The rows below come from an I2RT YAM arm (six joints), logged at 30 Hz.
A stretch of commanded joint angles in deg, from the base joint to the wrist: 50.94, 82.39, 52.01, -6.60, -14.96, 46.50; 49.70, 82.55, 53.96, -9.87, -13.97, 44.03; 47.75, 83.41, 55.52, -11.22, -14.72, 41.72; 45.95, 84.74, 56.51, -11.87, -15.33, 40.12; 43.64, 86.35, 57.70, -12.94, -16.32, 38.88; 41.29, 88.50, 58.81, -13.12, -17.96, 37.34; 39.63, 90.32, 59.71, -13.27, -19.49, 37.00; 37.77, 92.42, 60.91, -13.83, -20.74, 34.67; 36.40, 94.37, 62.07, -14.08, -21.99, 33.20; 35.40, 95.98, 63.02, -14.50, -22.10, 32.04; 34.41, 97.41, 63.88, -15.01, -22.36, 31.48; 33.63, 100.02, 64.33, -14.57, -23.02, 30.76; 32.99, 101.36, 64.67, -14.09, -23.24, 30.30; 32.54, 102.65, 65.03, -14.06, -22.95, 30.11; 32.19, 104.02, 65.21, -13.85, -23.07, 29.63; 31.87, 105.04, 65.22, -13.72, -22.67, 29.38; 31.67, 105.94, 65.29, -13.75, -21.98, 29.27; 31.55, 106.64, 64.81, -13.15, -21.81, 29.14; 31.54, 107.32, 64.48, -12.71, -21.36, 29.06; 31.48, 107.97, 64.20, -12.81, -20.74, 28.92; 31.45, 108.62, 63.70, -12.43, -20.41, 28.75; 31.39, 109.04, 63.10, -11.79, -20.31, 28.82; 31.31, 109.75, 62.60, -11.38, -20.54, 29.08; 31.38, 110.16, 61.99, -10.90, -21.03, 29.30
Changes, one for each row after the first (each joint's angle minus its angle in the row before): -1.24, 0.16, 1.95, -3.27, 0.99, -2.47; -1.95, 0.86, 1.56, -1.35, -0.75, -2.31; -1.80, 1.33, 0.99, -0.65, -0.61, -1.60; -2.31, 1.61, 1.19, -1.07, -0.99, -1.24; -2.35, 2.15, 1.11, -0.18, -1.64, -1.54; -1.66, 1.82, 0.90, -0.15, -1.53, -0.34; -1.86, 2.10, 1.20, -0.56, -1.25, -2.33; -1.37, 1.95, 1.16, -0.25, -1.25, -1.47; -1.00, 1.61, 0.95, -0.42, -0.11, -1.16; -0.99, 1.43, 0.86, -0.51, -0.26, -0.56; -0.78, 2.61, 0.45, 0.44, -0.66, -0.72; -0.64, 1.34, 0.34, 0.48, -0.22, -0.46; -0.45, 1.29, 0.36, 0.03, 0.29, -0.19; -0.35, 1.37, 0.18, 0.21, -0.12, -0.48; -0.32, 1.02, 0.01, 0.13, 0.40, -0.25; -0.20, 0.90, 0.07, -0.03, 0.69, -0.11; -0.12, 0.70, -0.48, 0.60, 0.17, -0.13; -0.01, 0.68, -0.33, 0.44, 0.45, -0.08; -0.06, 0.65, -0.28, -0.10, 0.62, -0.14; -0.03, 0.65, -0.50, 0.38, 0.33, -0.17; -0.06, 0.42, -0.60, 0.64, 0.10, 0.07; -0.08, 0.71, -0.50, 0.41, -0.23, 0.26; 0.07, 0.41, -0.61, 0.48, -0.49, 0.22
